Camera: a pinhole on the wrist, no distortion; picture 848 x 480 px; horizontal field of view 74.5 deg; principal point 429.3 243.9 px. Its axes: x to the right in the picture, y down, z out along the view. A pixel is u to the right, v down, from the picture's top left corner.
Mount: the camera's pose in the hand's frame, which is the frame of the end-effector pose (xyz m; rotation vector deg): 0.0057 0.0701 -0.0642 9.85 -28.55 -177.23
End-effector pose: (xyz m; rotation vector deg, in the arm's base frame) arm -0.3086 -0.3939 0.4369 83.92 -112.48 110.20
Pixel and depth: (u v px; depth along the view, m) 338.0 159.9 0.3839
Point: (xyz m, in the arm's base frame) -0.3125 -0.6870 0.1966
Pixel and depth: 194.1 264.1 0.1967
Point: -0.3483 -0.5632 0.3484
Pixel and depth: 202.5 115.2 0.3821
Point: -0.3833 -0.7455 0.2292
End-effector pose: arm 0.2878 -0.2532 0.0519 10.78 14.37 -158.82
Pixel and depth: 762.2 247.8 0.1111
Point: 0.3881 -0.3307 0.0811
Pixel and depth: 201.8 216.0 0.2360
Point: 0.2565 -0.4558 0.1772
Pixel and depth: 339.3 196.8 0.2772
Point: 0.3134 -0.4644 0.2117
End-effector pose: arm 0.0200 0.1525 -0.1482 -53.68 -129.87 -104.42
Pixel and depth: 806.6 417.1 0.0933
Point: 0.1181 0.1562 -0.1243
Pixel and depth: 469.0 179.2 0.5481
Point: 0.3756 0.5364 -0.0522
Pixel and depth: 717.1 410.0 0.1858
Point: 0.1822 0.2230 -0.1663
